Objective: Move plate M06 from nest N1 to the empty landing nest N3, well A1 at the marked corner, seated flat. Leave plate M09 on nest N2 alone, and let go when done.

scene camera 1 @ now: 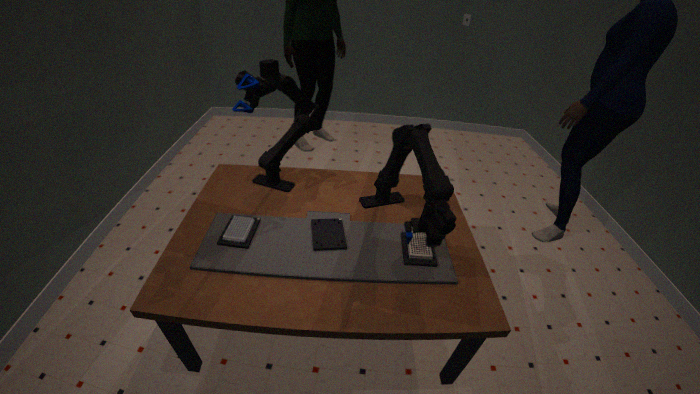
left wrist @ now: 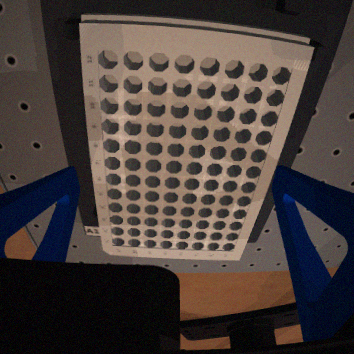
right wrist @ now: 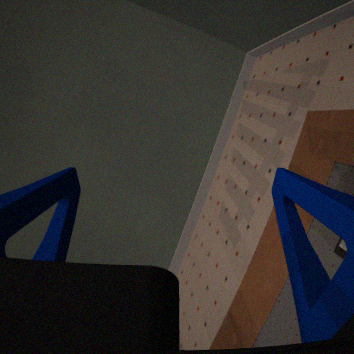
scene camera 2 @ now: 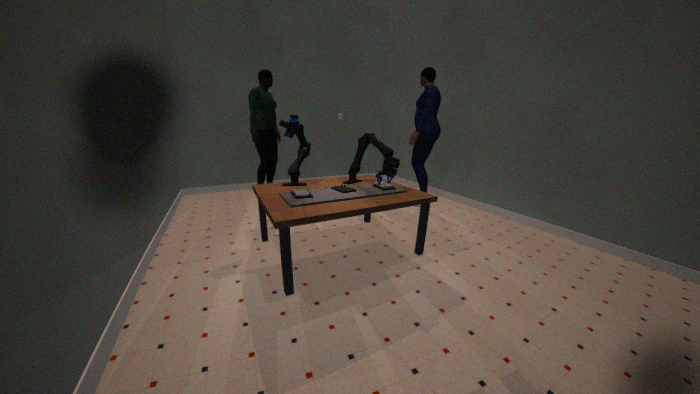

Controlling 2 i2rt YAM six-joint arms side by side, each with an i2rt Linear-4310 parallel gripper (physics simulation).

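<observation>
The pale 96-well plate M06 (scene camera 1: 420, 248) (scene camera 2: 384, 185) (left wrist: 165, 140) sits in the dark nest N1 (scene camera 1: 406, 254) (left wrist: 62, 85), at the right of scene camera 1; its name is not readable. An A1 label (left wrist: 92, 230) shows at its lower left corner in the left wrist view. My left gripper (scene camera 1: 422, 239) (scene camera 2: 384, 180) (left wrist: 175, 176) is open, pointing down, one finger on each side of the plate. The dark landing nest N3 (scene camera 1: 328, 234) (scene camera 2: 344, 189) is empty. Plate M09 (scene camera 1: 239, 228) (scene camera 2: 301, 193) sits on nest N2 (scene camera 1: 235, 244). My right gripper (scene camera 1: 245, 94) (scene camera 2: 291, 127) (right wrist: 175, 178) is open and empty, raised high.
The nests stand on a grey perforated board (scene camera 1: 285, 260) (scene camera 2: 320, 196) on the wooden table (scene camera 1: 300, 305) (scene camera 2: 350, 208). A person in green (scene camera 1: 314, 55) (scene camera 2: 263, 112) stands behind the table, and one in blue (scene camera 1: 620, 80) (scene camera 2: 427, 115) stands at the right.
</observation>
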